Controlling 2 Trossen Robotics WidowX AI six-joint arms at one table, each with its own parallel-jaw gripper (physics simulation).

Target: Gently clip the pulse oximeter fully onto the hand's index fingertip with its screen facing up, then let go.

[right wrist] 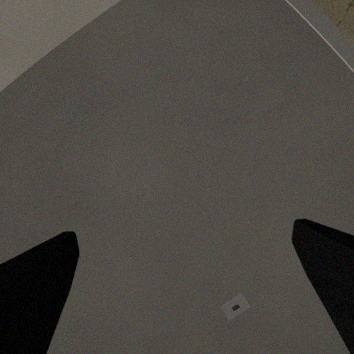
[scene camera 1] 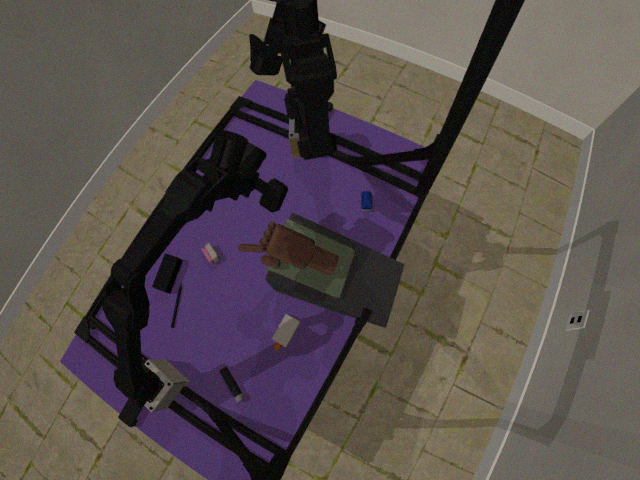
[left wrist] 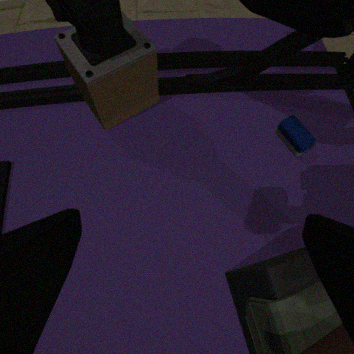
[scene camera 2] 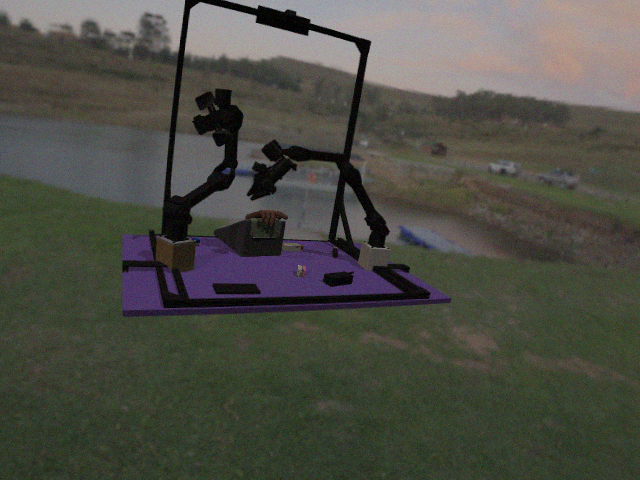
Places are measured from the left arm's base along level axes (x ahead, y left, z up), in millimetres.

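Where they show: left gripper, between the fingertips: (scene camera 1: 268,176) (left wrist: 194,223) (scene camera 2: 249,197); right gripper, between the fingertips: (right wrist: 186,236) (scene camera 1: 256,15) (scene camera 2: 207,121); left arm's base, origin of its link: (scene camera 1: 149,385) (scene camera 2: 376,245); right arm's base, origin of its link: (left wrist: 102,40) (scene camera 2: 176,238).
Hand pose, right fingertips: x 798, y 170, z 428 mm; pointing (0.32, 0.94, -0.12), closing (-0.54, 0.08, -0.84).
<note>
Each offset is from my right fingertips to the top centre of the thing. "pt": to the spot under its first point.
The brown hand @(pt dx -289, dy -265, dz -342 mm) (scene camera 1: 289,245) (scene camera 2: 267,213) lies on a padded wedge, its index finger (scene camera 1: 250,248) sticking out bare to the left in scene camera 1. A small white-and-pink block @(dx -418, dy -30, dz -501 mm) (scene camera 1: 210,253) (scene camera 2: 300,270) lies near that fingertip. A small blue-and-white block @(dx -7, dy -318, dz -501 mm) (scene camera 1: 366,200) (left wrist: 297,134) lies beyond the wedge. They are too small to tell surely which is the pulse oximeter. My left gripper (scene camera 1: 238,150) (scene camera 2: 254,192) (left wrist: 194,223) is open and empty, raised above the table near the hand. My right gripper (scene camera 2: 204,124) (right wrist: 186,236) is open and empty, high up and facing a wall.
The dark wedge (scene camera 1: 376,281) (scene camera 2: 240,240) carries a green pad @(pt dx -291, dy -405, dz -430 mm) (scene camera 1: 336,286). A white box with an orange end @(dx -469, dy -357, dz -505 mm) (scene camera 1: 285,330), a dark stick @(dx -670, dy -324, dz -506 mm) (scene camera 1: 231,383), a pen @(dx -602, dy -42, dz -524 mm) (scene camera 1: 176,305) and a black case @(dx -549, dy +42, dz -498 mm) (scene camera 1: 167,273) (scene camera 2: 338,279) lie around it. A black slab @(dx -141, dy +142, dz -525 mm) (scene camera 2: 236,288) lies near the frame's rail.
</note>
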